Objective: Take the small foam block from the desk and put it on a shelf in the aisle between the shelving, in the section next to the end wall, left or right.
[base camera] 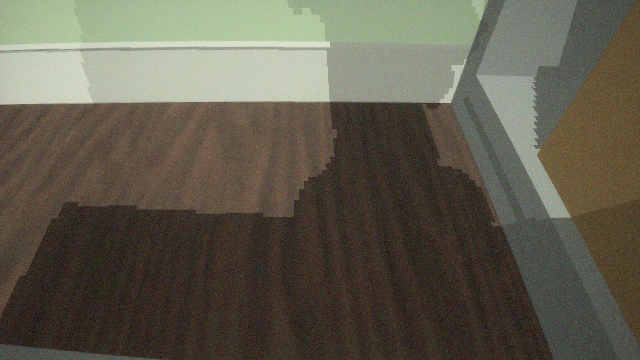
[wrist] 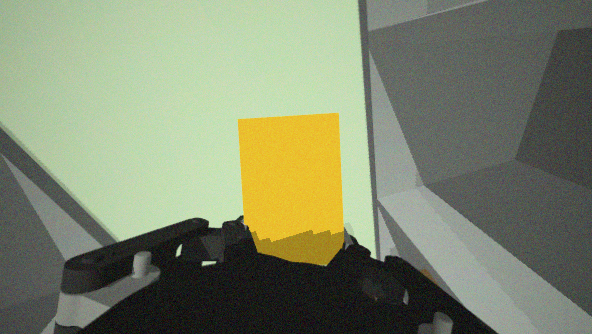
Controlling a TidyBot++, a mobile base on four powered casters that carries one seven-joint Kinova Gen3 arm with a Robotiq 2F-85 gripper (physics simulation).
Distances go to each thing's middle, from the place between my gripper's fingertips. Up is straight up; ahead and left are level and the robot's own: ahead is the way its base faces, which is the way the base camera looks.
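Labels:
Yellow foam block (wrist: 291,178) located 4 cm above my hand and 1 cm to the right of it.

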